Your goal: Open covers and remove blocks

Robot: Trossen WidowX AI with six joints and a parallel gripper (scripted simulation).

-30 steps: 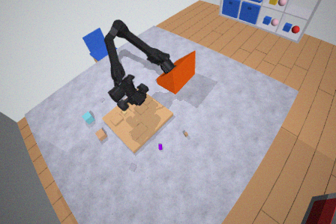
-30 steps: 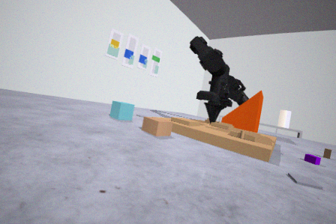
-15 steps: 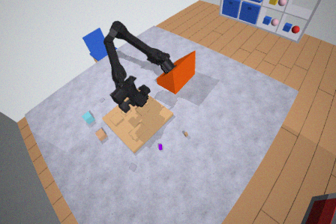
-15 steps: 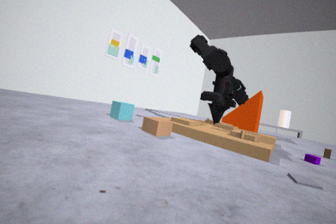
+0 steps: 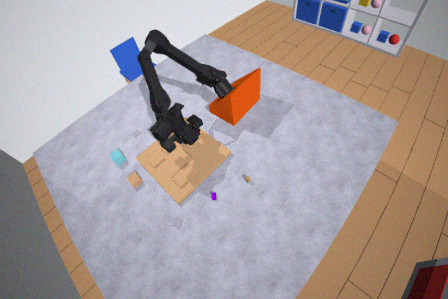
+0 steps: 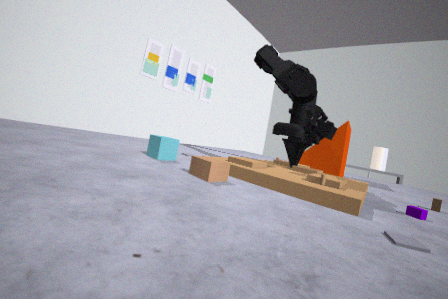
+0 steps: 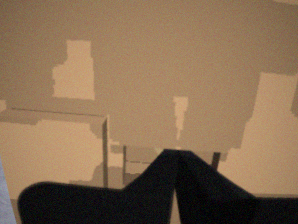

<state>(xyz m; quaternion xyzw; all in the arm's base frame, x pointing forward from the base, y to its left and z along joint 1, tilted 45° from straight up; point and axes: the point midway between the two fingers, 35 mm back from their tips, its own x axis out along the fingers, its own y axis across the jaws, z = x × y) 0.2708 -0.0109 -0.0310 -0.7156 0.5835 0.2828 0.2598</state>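
Now: the tan puzzle board 40 mm ahead of my gripper tip and 30 mm to the left of it. The rest, counted from my gripper tip: cyan block (270 mm ahead, 170 mm to the right); then small brown block (300 mm to the left, 80 mm behind, 10 mm below); then purple block (250 mm to the left, 60 mm ahead, 20 mm below).
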